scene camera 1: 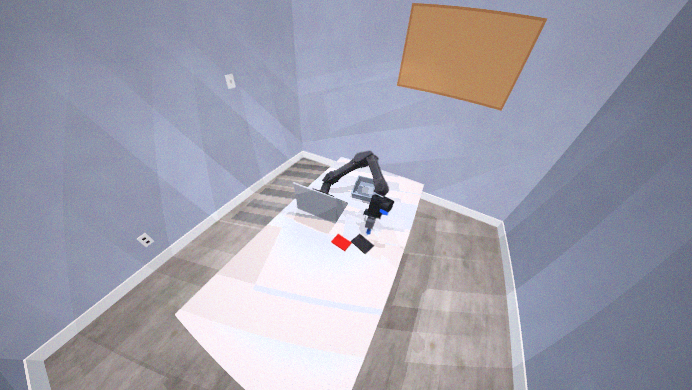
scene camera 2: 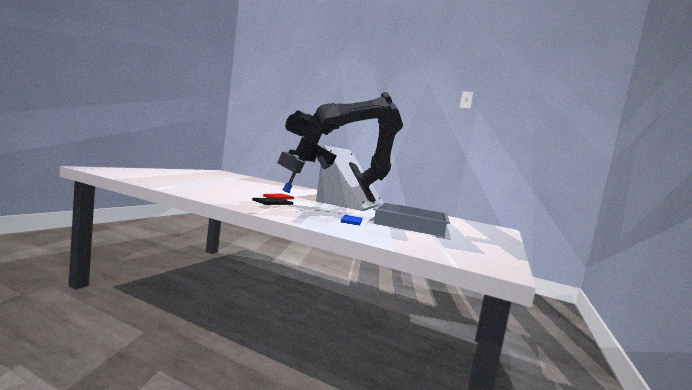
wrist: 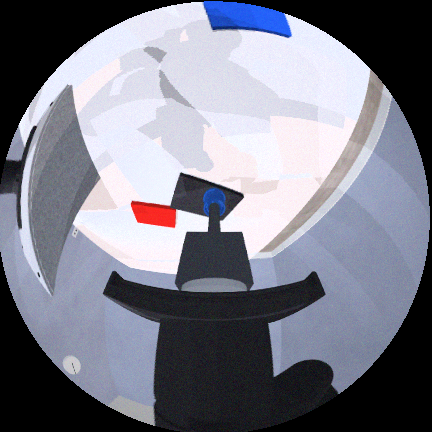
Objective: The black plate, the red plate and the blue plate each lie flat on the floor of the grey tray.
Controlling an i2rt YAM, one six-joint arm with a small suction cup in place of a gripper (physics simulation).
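Frame: origin at the arm's base, x right, y ahead, z up, level; metres.
Seen in the pictures: hand, tool point: (scene camera 1: 368, 233) (scene camera 2: 286, 191) (wrist: 213, 197); arm's base, link origin: (scene camera 2: 361, 182).
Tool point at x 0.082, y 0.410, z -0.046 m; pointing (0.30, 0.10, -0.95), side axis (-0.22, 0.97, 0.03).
Pixels of each thing's top centre, then the offset from my tool point to it.
- black plate, top centre: (wrist: 204, 201) (scene camera 2: 273, 199) (scene camera 1: 362, 243) dz -0.043, dx +0.057, dy -0.004 m
- red plate, top centre: (wrist: 153, 216) (scene camera 2: 279, 195) (scene camera 1: 341, 241) dz -0.042, dx +0.124, dy -0.114 m
- blue plate, top centre: (scene camera 2: 352, 218) dz -0.042, dx -0.267, dy -0.021 m
- grey tray, top centre: (scene camera 2: 412, 211) (scene camera 1: 368, 186) dz -0.002, dx -0.401, dy -0.210 m
The black plate (scene camera 1: 362, 244) (scene camera 2: 272, 201) (wrist: 189, 195) lies on the white table, its corner close to the red plate (scene camera 1: 341, 242) (scene camera 2: 278, 196) (wrist: 155, 214), which lies beside it. The blue plate (scene camera 2: 351, 220) (wrist: 250, 17) lies on the table between the black plate and the grey tray; in scene camera 1 the arm partly hides the blue plate (scene camera 1: 383, 212). The grey tray (scene camera 1: 361, 198) (scene camera 2: 410, 221) stands near the arm's base. My suction cup (scene camera 1: 368, 232) (scene camera 2: 287, 188) (wrist: 214, 196) is off and bears no plate. It hangs a little above the plates, over the black plate's edge in the wrist view.
A tall grey panel (scene camera 1: 320, 204) (wrist: 60, 185) of the arm's stand rises beside the arm's base, on the red plate's side of the table. The white table's long edge (scene camera 2: 320, 238) runs past the blue plate and the tray. The arm arches over the table near the tray.
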